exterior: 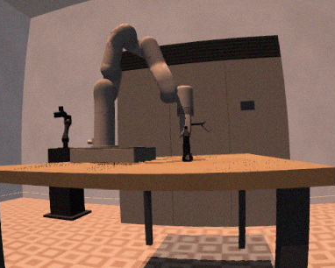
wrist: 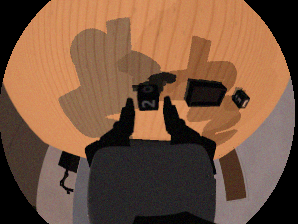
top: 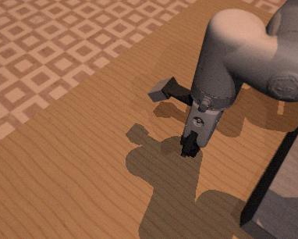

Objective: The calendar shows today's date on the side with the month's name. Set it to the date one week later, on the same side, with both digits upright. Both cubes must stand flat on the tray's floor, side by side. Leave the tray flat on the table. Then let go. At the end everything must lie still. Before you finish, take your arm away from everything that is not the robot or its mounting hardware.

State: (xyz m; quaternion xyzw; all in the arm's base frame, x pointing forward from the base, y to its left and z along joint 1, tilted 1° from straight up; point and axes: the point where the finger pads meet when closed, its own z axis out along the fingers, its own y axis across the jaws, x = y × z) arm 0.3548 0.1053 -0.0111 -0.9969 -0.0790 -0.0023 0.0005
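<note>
Now: the black digit cube 3 cm below my hand. Also, from my hand: black cube: 21 cm to the right, 3 cm below, 3 cm ahead.
</note>
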